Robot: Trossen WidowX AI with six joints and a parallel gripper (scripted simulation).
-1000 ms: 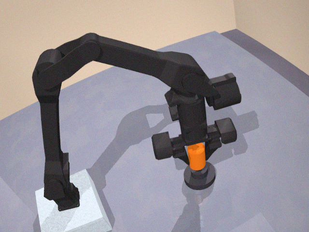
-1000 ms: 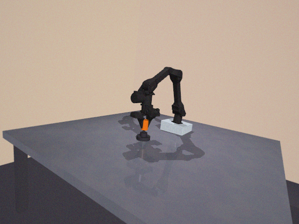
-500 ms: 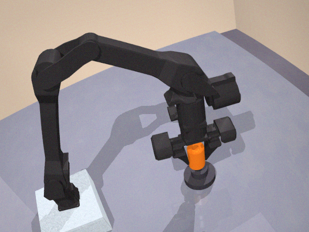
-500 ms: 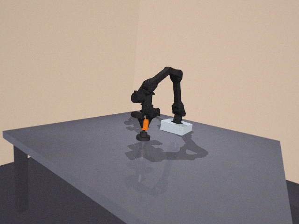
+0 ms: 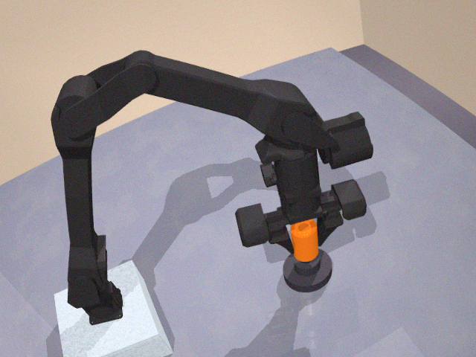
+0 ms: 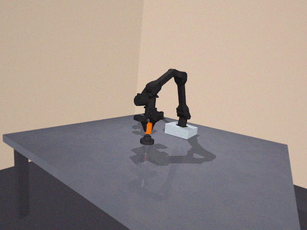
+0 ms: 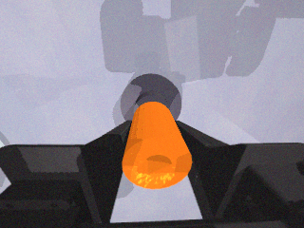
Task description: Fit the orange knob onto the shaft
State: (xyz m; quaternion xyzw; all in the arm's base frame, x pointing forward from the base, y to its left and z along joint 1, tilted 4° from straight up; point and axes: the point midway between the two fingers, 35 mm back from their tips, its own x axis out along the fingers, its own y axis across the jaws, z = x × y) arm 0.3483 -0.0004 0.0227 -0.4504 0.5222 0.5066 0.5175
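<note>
My gripper tip is now 2 cm below the orange knob. Round my gripper tip: round dark pedestal 4 cm below.
</note>
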